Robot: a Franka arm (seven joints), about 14 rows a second.
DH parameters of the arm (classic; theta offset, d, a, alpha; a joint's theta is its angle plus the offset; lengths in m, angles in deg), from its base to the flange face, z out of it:
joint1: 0 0.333 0 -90
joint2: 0 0 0 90
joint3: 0 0.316 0.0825 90
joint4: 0 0 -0.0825 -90
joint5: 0 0.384 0 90
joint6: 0 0 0.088 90
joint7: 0 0.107 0 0
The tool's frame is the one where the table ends.
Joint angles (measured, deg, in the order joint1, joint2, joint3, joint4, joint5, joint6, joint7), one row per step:
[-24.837 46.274 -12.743 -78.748 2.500 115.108 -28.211]
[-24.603 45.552 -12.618 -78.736 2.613 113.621 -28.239]
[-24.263 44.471 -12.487 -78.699 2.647 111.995 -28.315]
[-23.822 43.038 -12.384 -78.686 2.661 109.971 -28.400]
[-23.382 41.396 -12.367 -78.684 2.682 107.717 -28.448]
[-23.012 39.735 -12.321 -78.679 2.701 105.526 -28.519]
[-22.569 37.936 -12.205 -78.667 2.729 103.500 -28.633]
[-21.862 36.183 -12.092 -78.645 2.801 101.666 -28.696]
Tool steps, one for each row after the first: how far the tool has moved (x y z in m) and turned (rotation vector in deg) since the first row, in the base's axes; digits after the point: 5 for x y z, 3 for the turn. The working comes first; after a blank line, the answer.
Tool pose at each row, in the base's axes (x y z in m, rotation vector in deg; the steps are taken from these numbers as rounded here):
[0.58833 -0.40984 0.22835 177.429 -11.614 -17.704]
[0.58929 -0.40524 0.23533 178.020 -11.371 -18.528]
[0.59122 -0.39962 0.24677 178.530 -10.830 -19.033]
[0.59300 -0.39280 0.26193 -178.201 10.128 19.527]
[0.59362 -0.38632 0.27941 -177.584 9.594 20.034]
[0.59354 -0.38018 0.29713 -176.993 9.072 20.419]
[0.59414 -0.37267 0.31661 -176.562 8.263 20.360]
[0.59619 -0.36238 0.33573 -176.257 7.117 20.096]

[0.00096 0.00460 0.00698 0.699 0.445 0.108]
[0.00289 0.01022 0.01842 1.276 0.701 0.416]
[0.00467 0.01704 0.03358 1.915 1.003 0.787]
[0.00529 0.02352 0.05106 2.552 1.334 1.042]
[0.00521 0.02966 0.06878 3.168 1.589 1.294]
[0.00581 0.03717 0.08826 3.689 1.558 1.751]
[0.00786 0.04746 0.10738 4.132 1.396 2.441]

